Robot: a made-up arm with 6 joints.
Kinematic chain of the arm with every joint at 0, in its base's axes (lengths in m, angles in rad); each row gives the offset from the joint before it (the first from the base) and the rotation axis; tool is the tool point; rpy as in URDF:
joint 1: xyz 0 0 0.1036 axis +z
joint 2: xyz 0 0 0 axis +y
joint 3: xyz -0.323 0 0.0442 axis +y
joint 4: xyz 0.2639 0 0.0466 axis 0.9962 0 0.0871
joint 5: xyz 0 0 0 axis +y
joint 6: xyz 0.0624 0 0.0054 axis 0.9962 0 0.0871
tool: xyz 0 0 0 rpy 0 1.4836 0
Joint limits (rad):
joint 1: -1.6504..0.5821
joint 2: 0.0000..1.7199
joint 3: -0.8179..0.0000
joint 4: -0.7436..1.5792
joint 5: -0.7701..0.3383
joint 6: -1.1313..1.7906
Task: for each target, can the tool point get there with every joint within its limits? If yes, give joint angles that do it. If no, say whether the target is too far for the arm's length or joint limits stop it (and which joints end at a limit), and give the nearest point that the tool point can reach.
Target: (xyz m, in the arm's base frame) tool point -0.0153 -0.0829 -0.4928
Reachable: no: joint limits stop it (at a limit: joint 1, joint 2, joint 3) | nearest point -0.0086 -0.0968 0.0859 | short by 0.579 m
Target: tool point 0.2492 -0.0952 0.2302
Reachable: yes | joints -0.3816 1.4464 -0.5984 -0.3181 -0.2286 1.0826
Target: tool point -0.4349 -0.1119 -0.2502
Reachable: no: joint limits stop it (at a limit: joint 1, joint 2, joint 5) | nearest point -0.0526 -0.1134 0.1044 | short by 0.521 m
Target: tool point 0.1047 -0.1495 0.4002
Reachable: yes | joints -0.9256 0.9773 -0.7420 0.2124 -0.4909 -0.3328
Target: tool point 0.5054 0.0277 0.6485
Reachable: no: too far | nearest point 0.2570 0.0141 0.3807 | short by 0.366 m
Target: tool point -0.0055 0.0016 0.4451
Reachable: yes | joints -1.1948 0.3917 -0.7549 0.2899 -0.2557 0.9541
